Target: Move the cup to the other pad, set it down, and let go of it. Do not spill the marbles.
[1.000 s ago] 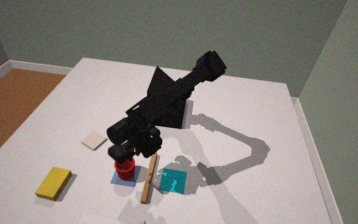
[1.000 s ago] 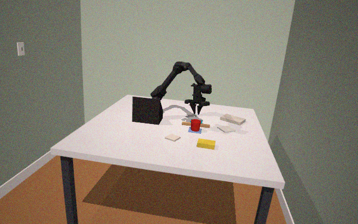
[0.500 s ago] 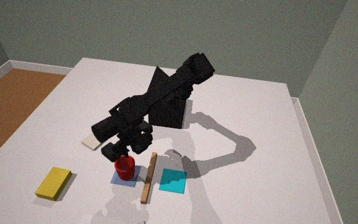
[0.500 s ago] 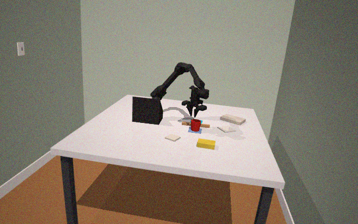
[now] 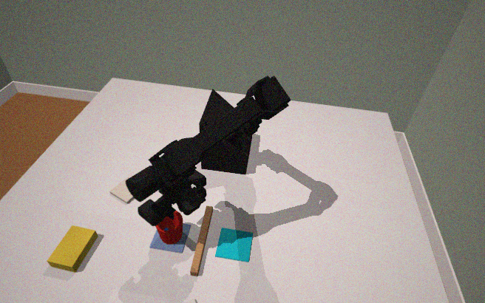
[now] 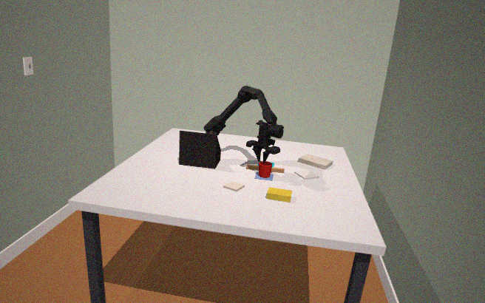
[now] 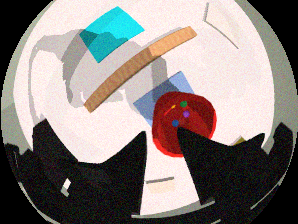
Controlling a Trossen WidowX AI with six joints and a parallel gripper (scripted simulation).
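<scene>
Right now my gripper tip is 4 cm above the red cup, 2 cm to the left of it and 2 cm short of it. Also, from my gripper tip: blue pad: 8 cm below, 2 cm to the right, 2 cm ahead; wooden bar: 7 cm to the left, 7 cm below, 3 cm ahead; blue marble: 6 cm below, 3 cm to the right, 1 cm ahead.
</scene>
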